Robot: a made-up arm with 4 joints.
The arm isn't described. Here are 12 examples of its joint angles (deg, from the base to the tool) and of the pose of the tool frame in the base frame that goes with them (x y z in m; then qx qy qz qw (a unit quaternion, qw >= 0)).
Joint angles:
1: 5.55 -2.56 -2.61 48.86
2: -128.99 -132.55 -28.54 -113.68
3: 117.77 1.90 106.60 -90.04
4: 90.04 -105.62 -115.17 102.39
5: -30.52 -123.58 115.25 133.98
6: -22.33 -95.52 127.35 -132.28
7: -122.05 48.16 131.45 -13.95
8: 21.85 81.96 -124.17 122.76
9: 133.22 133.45 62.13 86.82
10: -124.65 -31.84 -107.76 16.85
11: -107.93 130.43 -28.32 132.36
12: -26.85 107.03 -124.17 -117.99
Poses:
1: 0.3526 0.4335 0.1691 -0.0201 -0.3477 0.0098 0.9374
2: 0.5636 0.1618 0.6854 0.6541 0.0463 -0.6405 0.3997
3: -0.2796 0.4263 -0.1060 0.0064 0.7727 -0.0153 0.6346
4: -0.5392 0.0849 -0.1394 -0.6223 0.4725 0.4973 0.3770
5: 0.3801 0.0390 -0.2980 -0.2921 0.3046 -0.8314 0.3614
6: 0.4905 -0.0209 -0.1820 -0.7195 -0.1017 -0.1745 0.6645
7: -0.6093 0.0533 0.4034 -0.4077 0.7924 -0.0162 0.4534
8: 0.4423 -0.0569 0.2979 0.6454 0.1522 -0.1164 0.7394
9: -0.3071 -0.5354 0.0136 -0.7148 -0.0541 -0.5770 0.3914
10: -0.0566 0.5672 0.2514 0.0838 -0.2791 -0.2612 0.9203
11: -0.0316 -0.5460 0.5875 -0.9074 0.4030 -0.0308 0.1154
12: 0.4347 -0.5473 0.5091 0.5636 -0.5666 -0.5734 0.1803
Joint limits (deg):
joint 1: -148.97..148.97
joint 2: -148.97..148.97
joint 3: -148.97..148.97
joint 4: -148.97..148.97
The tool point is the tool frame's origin. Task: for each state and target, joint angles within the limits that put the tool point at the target. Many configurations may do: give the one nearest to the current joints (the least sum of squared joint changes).
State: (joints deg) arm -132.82 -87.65 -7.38 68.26
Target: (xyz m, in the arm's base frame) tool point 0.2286 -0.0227 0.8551
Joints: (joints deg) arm -128.19 -134.02 -1.04 82.28
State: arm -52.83 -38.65 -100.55 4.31
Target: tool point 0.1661 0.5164 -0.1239
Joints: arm -16.87 -64.67 -87.46 7.59
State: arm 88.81 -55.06 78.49 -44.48
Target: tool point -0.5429 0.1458 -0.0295
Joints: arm 101.39 -73.01 68.78 -54.02
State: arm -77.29 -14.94 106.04 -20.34
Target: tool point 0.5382 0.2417 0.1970
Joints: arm -60.25 -57.63 68.18 -53.50
